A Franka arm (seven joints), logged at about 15 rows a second.
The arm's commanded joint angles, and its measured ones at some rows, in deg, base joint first. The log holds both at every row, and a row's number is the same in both.
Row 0, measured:
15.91 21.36 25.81 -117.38 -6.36 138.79 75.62
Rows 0 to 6, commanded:
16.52 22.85 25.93 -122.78 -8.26 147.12 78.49
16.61 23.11 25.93 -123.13 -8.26 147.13 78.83
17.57 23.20 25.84 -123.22 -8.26 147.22 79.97
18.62 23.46 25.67 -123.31 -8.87 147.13 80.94
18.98 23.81 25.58 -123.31 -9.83 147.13 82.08
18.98 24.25 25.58 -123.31 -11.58 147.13 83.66
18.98 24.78 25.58 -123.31 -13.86 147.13 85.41
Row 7, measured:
18.37 23.62 25.79 -123.10 -8.41 145.84 80.08
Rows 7 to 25, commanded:
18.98 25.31 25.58 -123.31 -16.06 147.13 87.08
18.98 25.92 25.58 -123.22 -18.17 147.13 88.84
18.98 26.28 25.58 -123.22 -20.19 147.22 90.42
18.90 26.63 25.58 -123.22 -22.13 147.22 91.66
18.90 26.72 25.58 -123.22 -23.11 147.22 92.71
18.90 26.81 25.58 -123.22 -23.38 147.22 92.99
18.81 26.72 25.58 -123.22 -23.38 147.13 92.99
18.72 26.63 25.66 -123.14 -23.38 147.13 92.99
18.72 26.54 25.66 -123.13 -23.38 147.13 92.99
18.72 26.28 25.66 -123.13 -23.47 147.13 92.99
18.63 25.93 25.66 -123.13 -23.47 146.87 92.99
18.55 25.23 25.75 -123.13 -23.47 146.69 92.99
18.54 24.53 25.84 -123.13 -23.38 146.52 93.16
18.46 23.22 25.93 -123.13 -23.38 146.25 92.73
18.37 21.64 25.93 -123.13 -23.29 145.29 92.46
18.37 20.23 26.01 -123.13 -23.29 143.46 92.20
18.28 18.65 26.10 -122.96 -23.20 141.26 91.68
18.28 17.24 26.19 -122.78 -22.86 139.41 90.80
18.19 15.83 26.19 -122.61 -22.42 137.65 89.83
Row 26, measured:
18.76 20.93 25.62 -122.35 -21.57 142.92 90.88
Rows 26 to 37, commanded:
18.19 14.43 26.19 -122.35 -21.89 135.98 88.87
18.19 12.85 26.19 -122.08 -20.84 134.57 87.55
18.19 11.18 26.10 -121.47 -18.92 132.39 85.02
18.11 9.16 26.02 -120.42 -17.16 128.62 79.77
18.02 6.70 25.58 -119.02 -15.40 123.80 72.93
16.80 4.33 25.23 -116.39 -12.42 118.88 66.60
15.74 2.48 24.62 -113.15 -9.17 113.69 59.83
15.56 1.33 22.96 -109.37 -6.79 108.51 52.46
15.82 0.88 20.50 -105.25 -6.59 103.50 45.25
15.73 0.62 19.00 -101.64 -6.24 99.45 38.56
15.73 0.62 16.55 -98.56 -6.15 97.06 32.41
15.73 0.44 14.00 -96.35 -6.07 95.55 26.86
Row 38, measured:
15.86 -0.66 19.16 -104.66 -7.91 102.30 42.14
